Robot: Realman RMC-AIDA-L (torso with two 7-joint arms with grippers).
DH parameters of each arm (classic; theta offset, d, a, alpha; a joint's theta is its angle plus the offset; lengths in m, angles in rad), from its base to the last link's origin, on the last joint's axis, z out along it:
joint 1: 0 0.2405 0 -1.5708
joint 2: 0 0 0 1.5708
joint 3: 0 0.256 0 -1.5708
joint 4: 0 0 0 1.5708
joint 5: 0 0.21 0 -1.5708
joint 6: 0 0 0 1.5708
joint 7: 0 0.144 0 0
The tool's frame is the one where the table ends.
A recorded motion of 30 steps. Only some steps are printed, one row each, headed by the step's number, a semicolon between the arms.
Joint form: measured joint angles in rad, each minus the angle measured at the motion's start. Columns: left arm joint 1, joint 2, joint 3, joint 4, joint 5, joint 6, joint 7; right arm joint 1, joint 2, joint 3, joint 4, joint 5, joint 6, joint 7.
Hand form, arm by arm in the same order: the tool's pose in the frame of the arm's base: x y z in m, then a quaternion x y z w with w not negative. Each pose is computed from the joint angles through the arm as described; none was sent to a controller.
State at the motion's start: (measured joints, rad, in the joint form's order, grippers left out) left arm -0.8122 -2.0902 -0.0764 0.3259 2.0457 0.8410 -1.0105; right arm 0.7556 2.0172 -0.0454 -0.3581 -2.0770 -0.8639 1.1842
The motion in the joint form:
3: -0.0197 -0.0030 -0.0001 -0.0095 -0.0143 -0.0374 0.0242; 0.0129 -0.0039 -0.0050 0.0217 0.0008 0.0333 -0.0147
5: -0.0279 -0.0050 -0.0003 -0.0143 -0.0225 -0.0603 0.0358; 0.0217 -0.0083 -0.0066 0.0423 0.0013 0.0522 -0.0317
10: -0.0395 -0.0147 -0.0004 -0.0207 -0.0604 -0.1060 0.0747; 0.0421 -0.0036 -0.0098 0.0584 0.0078 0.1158 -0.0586
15: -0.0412 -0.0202 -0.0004 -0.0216 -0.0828 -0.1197 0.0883; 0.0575 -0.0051 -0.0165 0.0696 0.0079 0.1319 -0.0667
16: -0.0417 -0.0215 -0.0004 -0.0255 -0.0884 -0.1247 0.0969; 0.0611 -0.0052 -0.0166 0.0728 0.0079 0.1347 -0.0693
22: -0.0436 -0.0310 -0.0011 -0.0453 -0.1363 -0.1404 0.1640; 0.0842 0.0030 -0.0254 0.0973 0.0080 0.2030 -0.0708
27: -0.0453 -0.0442 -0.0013 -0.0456 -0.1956 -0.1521 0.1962; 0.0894 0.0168 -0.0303 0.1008 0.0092 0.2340 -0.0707
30: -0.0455 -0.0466 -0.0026 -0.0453 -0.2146 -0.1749 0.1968; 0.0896 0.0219 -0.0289 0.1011 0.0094 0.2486 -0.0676
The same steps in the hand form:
3: -0.2843 0.4435 0.0103 -0.77271 -0.33023 -0.24012 0.48602; 0.3141 0.4366 0.0429 -0.77585 0.35517 0.21676 0.47427
5: -0.2830 0.4458 0.0090 -0.77116 -0.33104 -0.23509 0.49036; 0.3123 0.4389 0.0397 -0.77883 0.35273 0.21069 0.47392
10: -0.2818 0.4490 0.0061 -0.76430 -0.33348 -0.22681 0.50318; 0.3101 0.4447 0.0351 -0.77726 0.35199 0.19294 0.48451
15: -0.2819 0.4493 0.0051 -0.75935 -0.33692 -0.22694 0.50830; 0.3047 0.4490 0.0326 -0.78144 0.34664 0.18888 0.48324
16: -0.2818 0.4492 0.0038 -0.75922 -0.33703 -0.22563 0.50901; 0.3034 0.4499 0.0318 -0.78238 0.34551 0.18854 0.48266
22: -0.2797 0.4483 -0.0028 -0.75823 -0.33184 -0.22261 0.51519; 0.2994 0.4544 0.0221 -0.78077 0.35433 0.17277 0.48477
27: -0.2785 0.4483 -0.0047 -0.74668 -0.33838 -0.23003 0.52446; 0.2988 0.4537 0.0146 -0.77931 0.36082 0.16497 0.48506
30: -0.2815 0.4484 -0.0042 -0.73841 -0.34920 -0.22745 0.53018; 0.3000 0.4530 0.0126 -0.77636 0.36623 0.16198 0.48672

